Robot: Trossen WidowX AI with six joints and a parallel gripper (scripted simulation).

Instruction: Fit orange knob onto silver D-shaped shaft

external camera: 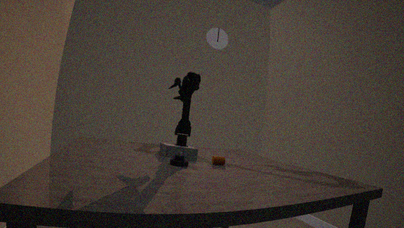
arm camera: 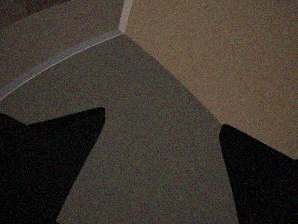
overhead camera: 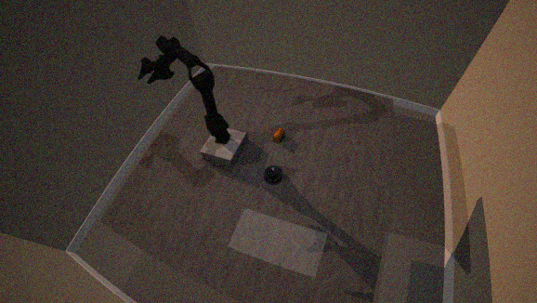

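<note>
The orange knob is 610 mm ahead of my gripper tip, 370 mm below it and 50 mm to the left of it. Round my gripper tip: dark round pedestal 640 mm ahead, 360 mm below, 160 mm to the right.
</note>
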